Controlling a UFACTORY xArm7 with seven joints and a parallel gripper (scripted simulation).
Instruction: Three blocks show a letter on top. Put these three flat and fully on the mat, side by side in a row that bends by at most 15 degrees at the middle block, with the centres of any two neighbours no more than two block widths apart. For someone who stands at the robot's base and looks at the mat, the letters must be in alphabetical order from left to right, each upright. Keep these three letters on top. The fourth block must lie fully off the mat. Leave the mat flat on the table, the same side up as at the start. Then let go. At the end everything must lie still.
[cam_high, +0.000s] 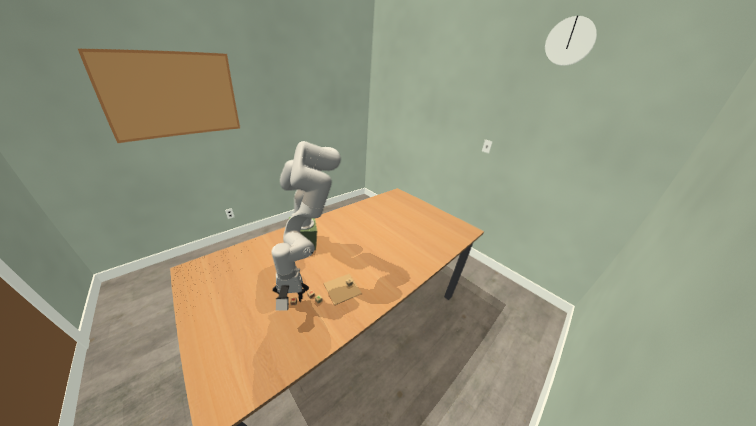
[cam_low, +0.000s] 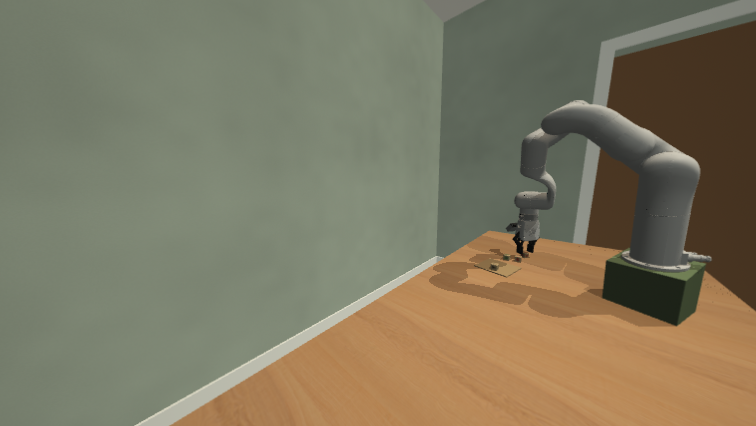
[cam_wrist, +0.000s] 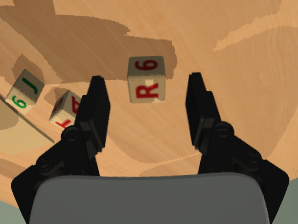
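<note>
The tan mat lies 20 cm to the left of my hand, 10 cm ahead of it and 4 cm below it. Also, from my hand: green-topped block 8 cm to the left, 7 cm ahead, 3 cm below.
</note>
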